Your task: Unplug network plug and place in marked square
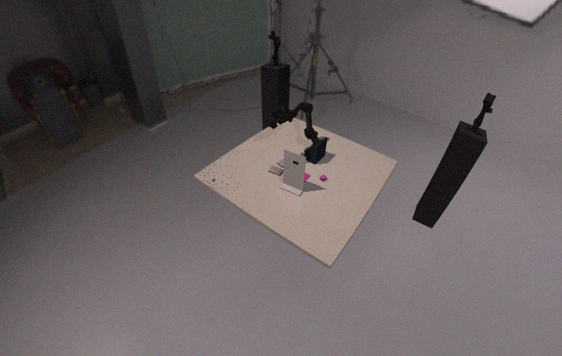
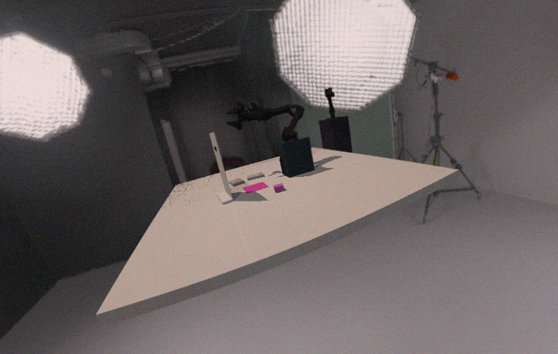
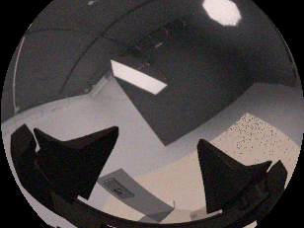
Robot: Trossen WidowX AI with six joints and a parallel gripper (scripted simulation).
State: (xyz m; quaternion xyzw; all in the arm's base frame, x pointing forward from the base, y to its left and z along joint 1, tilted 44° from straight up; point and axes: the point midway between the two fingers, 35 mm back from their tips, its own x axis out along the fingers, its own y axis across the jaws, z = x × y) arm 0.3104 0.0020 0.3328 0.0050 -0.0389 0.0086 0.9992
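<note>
My gripper tip is 280 mm to the right of the network plug, 150 mm above it and 110 mm short of it. Also, from my gripper tip: magenta marked square 410 mm below, 270 mm to the left, 20 mm behind; upright panel 290 mm to the left, 250 mm below, 130 mm ahead.
</note>
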